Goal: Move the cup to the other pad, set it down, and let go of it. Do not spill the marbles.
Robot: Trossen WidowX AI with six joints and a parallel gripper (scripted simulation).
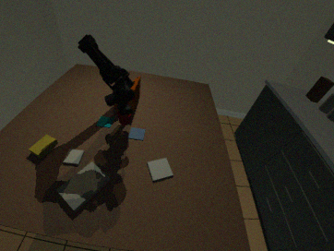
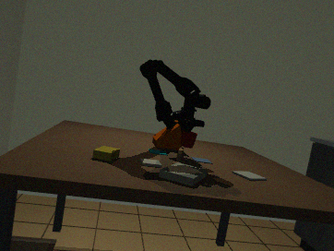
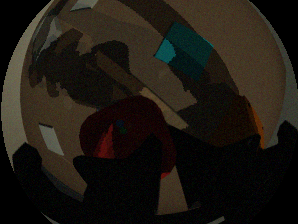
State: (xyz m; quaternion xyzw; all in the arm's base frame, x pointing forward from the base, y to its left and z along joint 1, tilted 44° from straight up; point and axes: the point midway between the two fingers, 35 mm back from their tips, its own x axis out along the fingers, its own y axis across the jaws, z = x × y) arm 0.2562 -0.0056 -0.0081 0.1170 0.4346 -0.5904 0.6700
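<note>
Right now my gripper tip is 110 mm to the left of the cyan pad, 100 mm above it and 10 mm past it. From my gripper tip the other things lie so: dark red cup: 30 mm ahead, 10 mm to the left; blue pad: 100 mm below, 90 mm to the left, 60 mm ahead; white tile: 270 mm ahead, 220 mm to the left, 80 mm below.
</note>
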